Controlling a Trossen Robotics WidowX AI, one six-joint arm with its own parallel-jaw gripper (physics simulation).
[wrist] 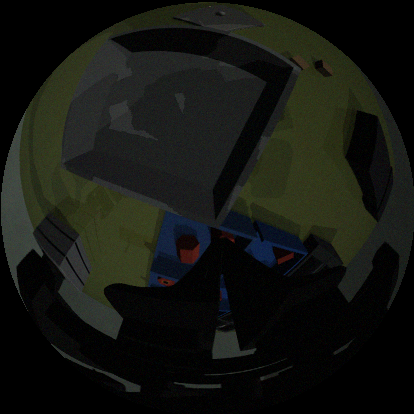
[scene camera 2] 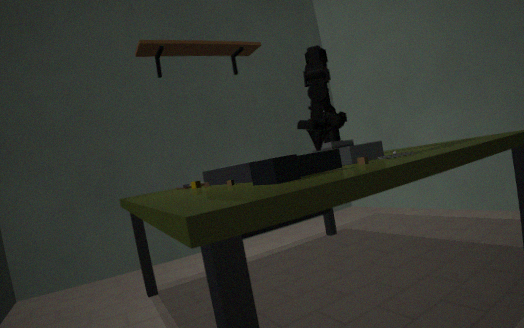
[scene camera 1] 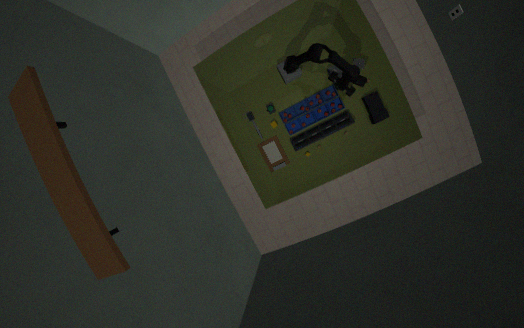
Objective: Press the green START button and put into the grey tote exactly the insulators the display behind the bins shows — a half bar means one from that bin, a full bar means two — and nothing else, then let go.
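Where they show: gripper, fingertip midpoint: [wrist: 219, 242] [scene camera 2: 318, 150] [scene camera 1: 337, 88]; arm's base, link origin: [wrist: 53, 264] [scene camera 2: 333, 142] [scene camera 1: 290, 68].
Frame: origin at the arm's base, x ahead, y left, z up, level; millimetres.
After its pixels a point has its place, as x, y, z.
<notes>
My gripper [wrist: 219, 242] @[229, 261, -25] [scene camera 1: 350, 91] [scene camera 2: 319, 147] @[229, 261, -25] is shut and empty. It points down over the seam between the grey tote [wrist: 231, 181] @[212, 298, -37] [scene camera 1: 359, 63] and the blue bins [wrist: 270, 246] [scene camera 1: 311, 109] @[308, 57, -50]. In the wrist view the tote holds only shadows; I see no insulator in it. Red insulators [wrist: 187, 246] @[226, 212, -59] [wrist: 283, 255] @[337, 258, -55] lie in the bins just under the fingers. The green START button [scene camera 1: 270, 108] @[211, -217, -44] sits left of the bins. The dark display bar [scene camera 1: 322, 130] @[471, 88, -40] lies along the bins' far side; its bars cannot be read in this dim light.
A black box [scene camera 1: 375, 107] @[424, 478, -31] [wrist: 368, 162] @[332, 429, -35] lies right of the bins. Two small brown cubes [wrist: 301, 61] @[206, 450, -67] [wrist: 323, 67] and a grey plate [wrist: 218, 17] lie beyond the tote. A yellow block [scene camera 1: 274, 123] @[323, -222, -45], a framed white panel [scene camera 1: 274, 153] @[533, -291, -73] and a small tool [scene camera 1: 251, 116] @[217, -372, -65] lie to the left.
</notes>
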